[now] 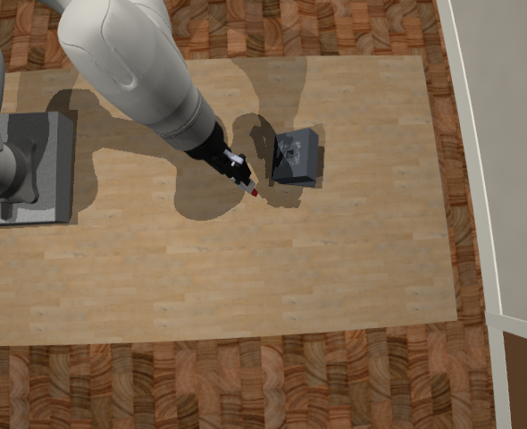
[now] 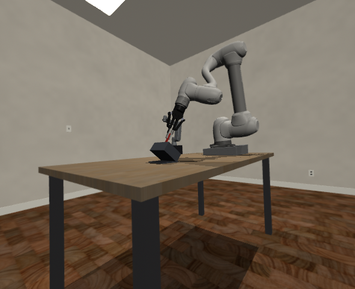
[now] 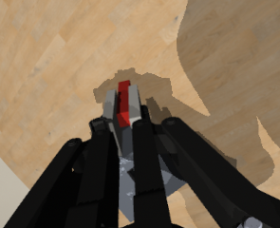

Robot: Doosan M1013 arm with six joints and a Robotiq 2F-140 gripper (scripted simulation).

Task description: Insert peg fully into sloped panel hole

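Now: hand 30 mm above the red peg, 10 mm to the left of it and 10 mm short of it.
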